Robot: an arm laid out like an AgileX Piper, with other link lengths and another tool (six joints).
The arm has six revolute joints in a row. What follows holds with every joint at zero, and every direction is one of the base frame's.
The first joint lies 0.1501 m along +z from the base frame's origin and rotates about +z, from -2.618 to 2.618 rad.
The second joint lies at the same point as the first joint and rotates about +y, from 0 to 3.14 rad.
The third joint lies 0.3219 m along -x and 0.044 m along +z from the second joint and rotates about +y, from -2.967 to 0 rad.
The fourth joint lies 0.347 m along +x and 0.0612 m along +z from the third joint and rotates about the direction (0.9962, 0, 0.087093), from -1.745 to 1.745 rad.
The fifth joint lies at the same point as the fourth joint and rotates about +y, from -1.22 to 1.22 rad.
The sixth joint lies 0.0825 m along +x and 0.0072 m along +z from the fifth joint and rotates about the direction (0.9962, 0, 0.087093), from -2.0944 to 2.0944 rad.
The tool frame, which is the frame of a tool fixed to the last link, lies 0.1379 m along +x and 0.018 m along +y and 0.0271 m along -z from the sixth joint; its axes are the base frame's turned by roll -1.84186, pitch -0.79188 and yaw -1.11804 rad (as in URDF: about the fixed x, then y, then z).
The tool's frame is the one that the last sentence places.
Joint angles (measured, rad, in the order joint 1, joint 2, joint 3, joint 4, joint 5, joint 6), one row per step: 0.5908 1.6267 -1.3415 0.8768 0.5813 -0.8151; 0.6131 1.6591 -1.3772 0.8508 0.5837 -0.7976; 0.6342 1.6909 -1.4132 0.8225 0.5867 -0.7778; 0.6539 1.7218 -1.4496 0.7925 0.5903 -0.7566; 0.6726 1.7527 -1.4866 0.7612 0.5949 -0.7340; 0.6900 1.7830 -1.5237 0.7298 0.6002 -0.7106; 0.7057 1.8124 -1.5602 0.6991 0.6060 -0.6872; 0.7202 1.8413 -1.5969 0.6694 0.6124 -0.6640; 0.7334 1.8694 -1.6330 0.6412 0.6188 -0.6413; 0.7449 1.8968 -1.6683 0.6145 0.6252 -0.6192; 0.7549 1.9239 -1.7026 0.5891 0.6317 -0.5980; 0.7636 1.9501 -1.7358 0.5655 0.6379 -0.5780; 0.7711 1.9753 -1.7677 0.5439 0.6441 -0.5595; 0.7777 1.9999 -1.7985 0.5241 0.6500 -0.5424; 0.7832 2.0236 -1.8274 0.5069 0.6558 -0.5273; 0.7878 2.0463 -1.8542 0.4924 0.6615 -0.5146
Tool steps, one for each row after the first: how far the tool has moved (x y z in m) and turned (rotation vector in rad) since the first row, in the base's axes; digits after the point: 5 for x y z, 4 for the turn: 0.00032 0.01277 -0.00305 -0.0131 -0.0022 0.0202; 0.00069 0.02498 -0.00614 -0.0267 -0.0047 0.0385; 0.00123 0.03656 -0.00898 -0.0406 -0.0082 0.0551; 0.00184 0.04776 -0.01197 -0.0549 -0.0116 0.0704; 0.00259 0.05844 -0.01486 -0.0688 -0.0150 0.0839; 0.00357 0.06838 -0.01771 -0.0821 -0.0181 0.0953; 0.00472 0.07791 -0.02036 -0.0945 -0.0213 0.1054; 0.00606 0.08693 -0.02289 -0.1058 -0.0243 0.1136; 0.00780 0.09524 -0.02545 -0.1163 -0.0269 0.1197; 0.00988 0.10289 -0.02840 -0.1266 -0.0290 0.1243; 0.01221 0.10996 -0.03134 -0.1359 -0.0309 0.1275; 0.01467 0.11645 -0.03428 -0.1444 -0.0325 0.1298; 0.01724 0.12253 -0.03738 -0.1522 -0.0340 0.1313; 0.01982 0.12804 -0.04076 -0.1594 -0.0345 0.1323; 0.02228 0.13305 -0.04445 -0.1661 -0.0343 0.1334
